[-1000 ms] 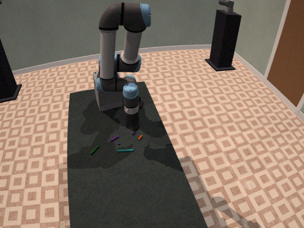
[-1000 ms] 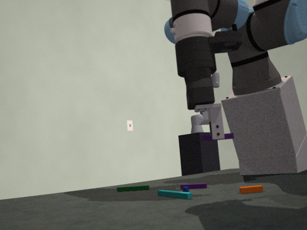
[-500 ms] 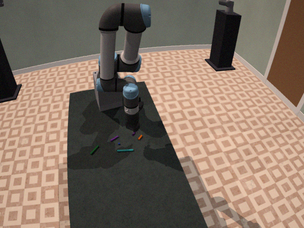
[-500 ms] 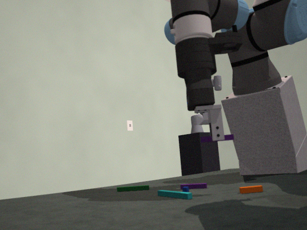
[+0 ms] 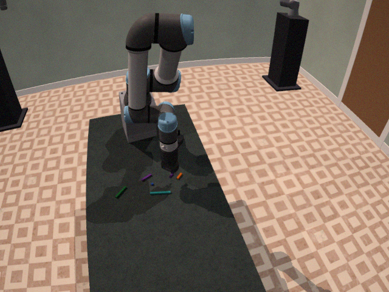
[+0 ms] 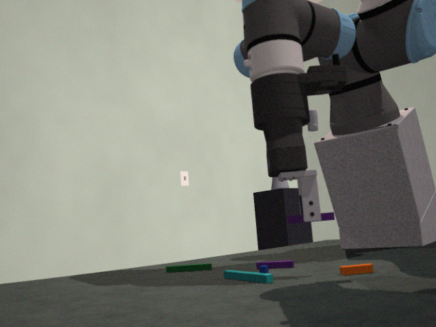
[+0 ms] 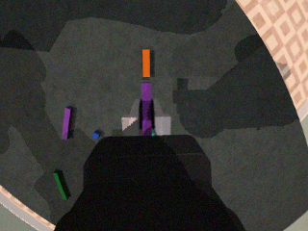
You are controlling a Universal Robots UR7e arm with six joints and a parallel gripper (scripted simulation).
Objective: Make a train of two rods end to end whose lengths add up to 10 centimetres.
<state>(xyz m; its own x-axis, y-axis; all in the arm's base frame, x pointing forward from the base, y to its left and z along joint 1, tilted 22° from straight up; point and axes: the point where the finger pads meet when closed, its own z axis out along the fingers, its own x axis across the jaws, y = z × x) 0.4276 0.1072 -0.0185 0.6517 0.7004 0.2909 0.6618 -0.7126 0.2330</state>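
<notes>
Right now the orange rod is 80 mm below my hand, 40 mm to the left of it and 40 mm behind it. The rest, counted from my hand: purple rod: 10 mm below; turquoise rod: 80 mm to the right, 80 mm below, 50 mm ahead; small blue rod: 110 mm to the right, 80 mm below, 20 mm behind.
</notes>
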